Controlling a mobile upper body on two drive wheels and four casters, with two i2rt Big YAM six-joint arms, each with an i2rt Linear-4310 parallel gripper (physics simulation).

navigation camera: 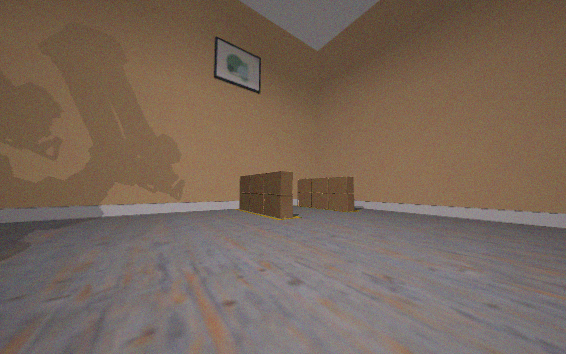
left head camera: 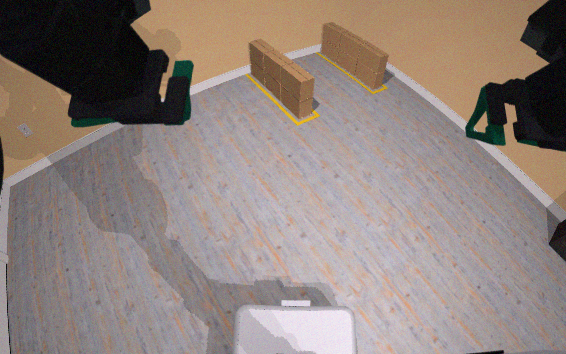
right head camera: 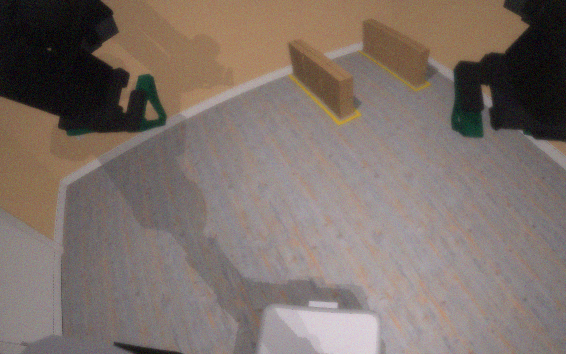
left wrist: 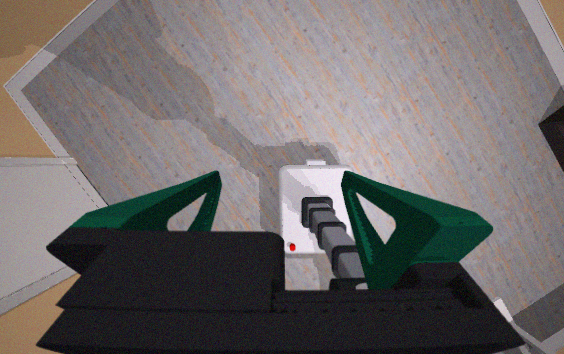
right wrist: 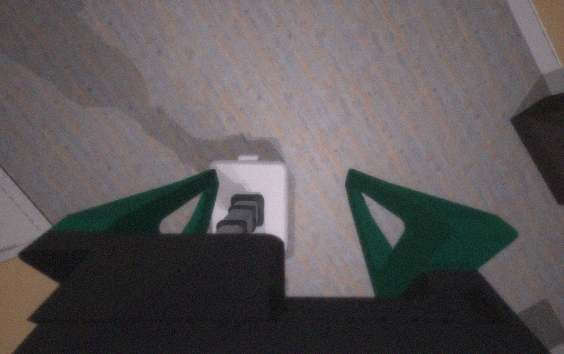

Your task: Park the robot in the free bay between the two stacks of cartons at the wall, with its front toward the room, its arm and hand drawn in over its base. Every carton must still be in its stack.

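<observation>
Two brown carton stacks stand upright near the wall corner: the left stack and the right stack. No loose carton shows. A strip of floor lies between them. Yellow floor lines edge the stacks. My white base is well away from them, and the navigation camera faces them. My left gripper is open and empty. My right gripper is open and empty. Both are raised.
A dark object stands at the right edge. A pale grey panel is at the left. White baseboards run along the tan walls. A framed picture hangs on the left wall.
</observation>
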